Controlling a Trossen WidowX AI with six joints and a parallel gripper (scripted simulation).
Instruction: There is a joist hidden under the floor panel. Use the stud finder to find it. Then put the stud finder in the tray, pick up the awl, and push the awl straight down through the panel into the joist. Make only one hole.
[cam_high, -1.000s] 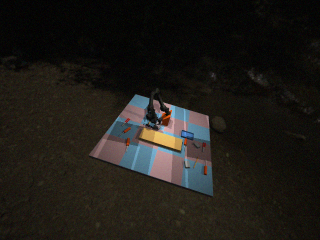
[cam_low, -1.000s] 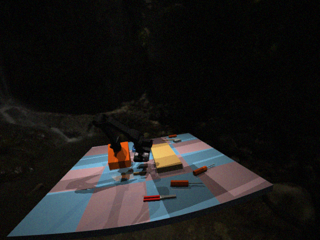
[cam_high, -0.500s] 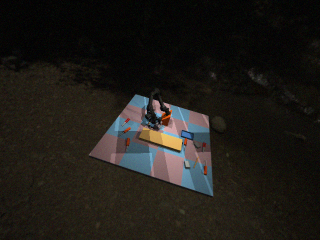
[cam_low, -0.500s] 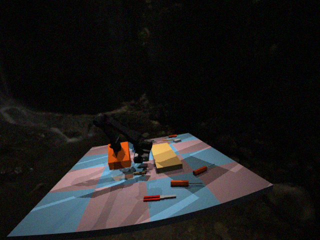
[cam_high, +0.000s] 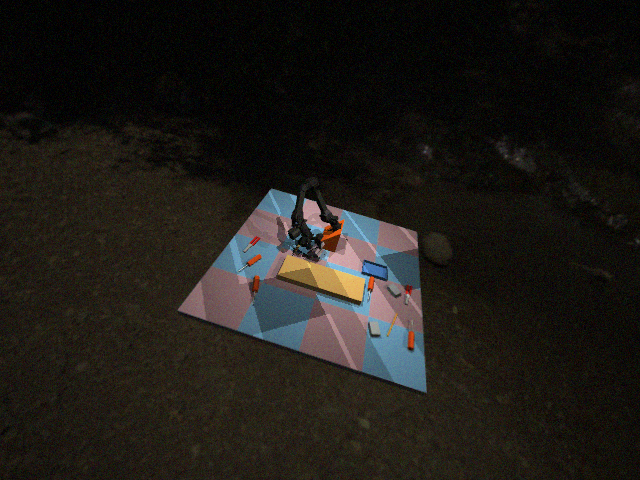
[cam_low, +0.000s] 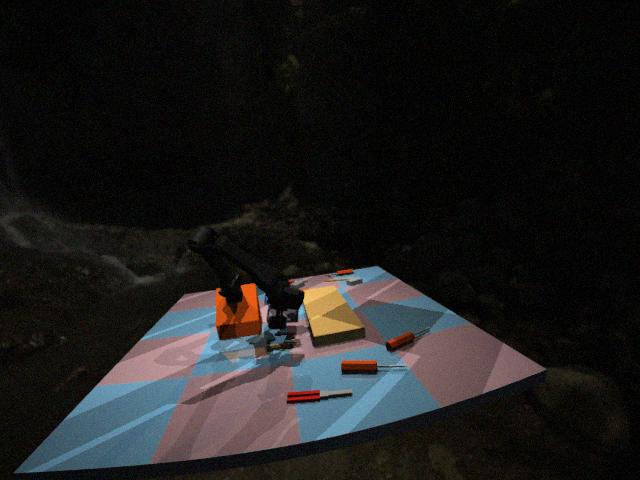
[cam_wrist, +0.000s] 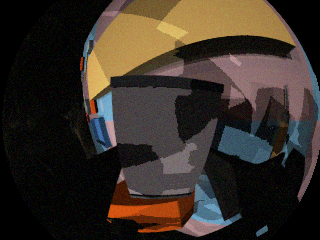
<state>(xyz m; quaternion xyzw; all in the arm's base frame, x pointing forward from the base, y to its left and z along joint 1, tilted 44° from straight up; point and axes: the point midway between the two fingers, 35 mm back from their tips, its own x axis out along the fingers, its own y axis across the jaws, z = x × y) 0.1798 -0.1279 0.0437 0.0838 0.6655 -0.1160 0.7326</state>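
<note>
Now: the stud finder 20 mm to the left of my gripper tip, 20 mm below it and 10 mm behind it. From my gripper tip the other things lie so: awl 140 mm to the right, 60 mm below, 10 mm behind; then blue tray 420 mm to the left, 60 mm below, 10 mm behind.
</note>
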